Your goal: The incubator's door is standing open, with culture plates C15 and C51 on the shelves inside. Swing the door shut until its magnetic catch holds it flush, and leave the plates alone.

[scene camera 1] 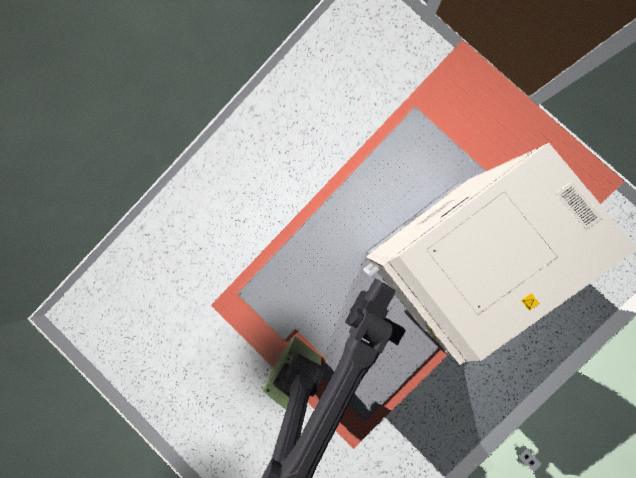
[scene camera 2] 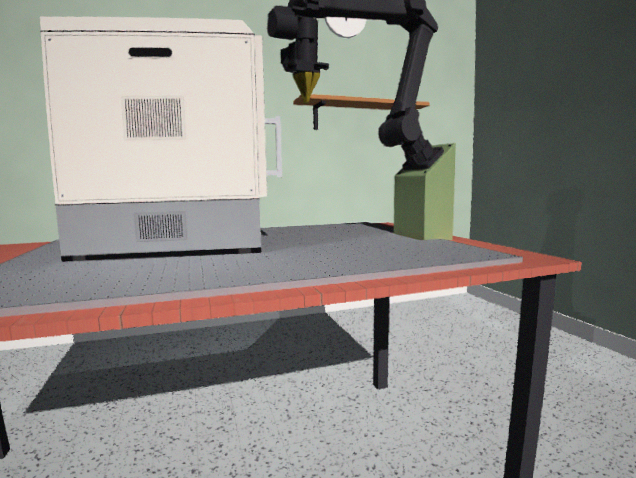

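Pixels of known places: gripper, fingertip midpoint: [scene camera 2: 306,103]; arm's base at its link origin: [scene camera 1: 291,382] [scene camera 2: 423,160].
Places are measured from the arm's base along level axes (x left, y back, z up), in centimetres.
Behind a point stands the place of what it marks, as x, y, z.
The incubator [scene camera 1: 506,246] {-16.4, -74.5, 31.6} [scene camera 2: 154,154] {-3.1, -78.0, 1.0} is a cream box on a grey base. Its door [scene camera 1: 415,304] {-8.7, -50.1, 28.2} [scene camera 2: 261,118] {3.9, -54.0, 9.1} lies along the front face, parallel to the body with a thin seam in scene camera 2; it looks closed, but whether the catch holds it cannot be told. The pale door handle [scene camera 1: 370,268] {1.3, -50.9, -3.1} [scene camera 2: 279,146] {2.8, -49.1, 2.7} sticks out from it. Plates C15 and C51 are hidden inside. My gripper [scene camera 2: 306,97] {-1.2, -39.8, 14.6} points down with its yellow fingers shut and empty, in front of the door and higher than the handle, apart from both. In scene camera 1 the wrist hides its fingertips.
The grey perforated board [scene camera 1: 318,256] {19.6, -41.1, -23.4} [scene camera 2: 401,251] {20.0, -24.6, -23.4} lies on the red table [scene camera 1: 452,87] {15.8, -135.6, -24.7} [scene camera 2: 555,264] {44.8, -1.0, -24.7} under the incubator. My arm stands on a green pedestal [scene camera 1: 280,377] {4.7, 0.0, 2.0} [scene camera 2: 424,205] {6.9, -5.6, -13.5}. A wooden shelf [scene camera 2: 365,102] and a round white clock [scene camera 2: 347,26] are on the wall behind.
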